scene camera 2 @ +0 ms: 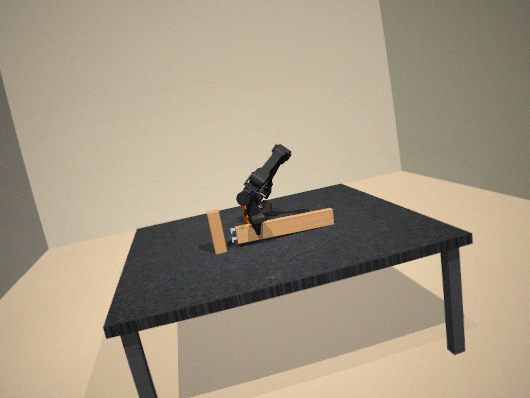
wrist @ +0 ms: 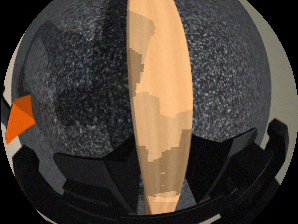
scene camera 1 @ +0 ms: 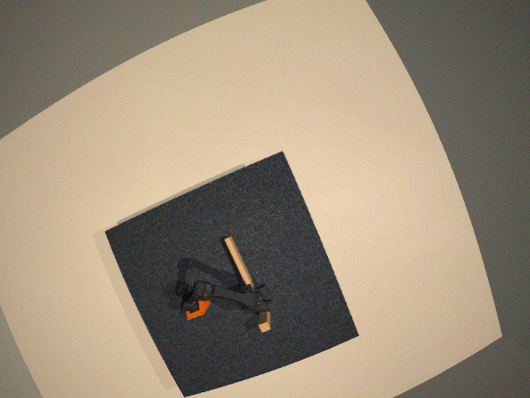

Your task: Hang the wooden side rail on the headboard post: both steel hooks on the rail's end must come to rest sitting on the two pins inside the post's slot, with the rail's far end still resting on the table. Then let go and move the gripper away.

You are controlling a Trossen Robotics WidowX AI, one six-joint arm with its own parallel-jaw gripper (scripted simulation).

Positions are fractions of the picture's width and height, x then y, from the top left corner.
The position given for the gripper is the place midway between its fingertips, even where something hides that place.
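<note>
Scene camera 2 shows a wooden side rail (scene camera 2: 0.46, 0.59). In the wrist view the rail (wrist: 0.54, 0.37) appears again, and the gripper (wrist: 0.52, 0.60) can be seen there with it.
</note>
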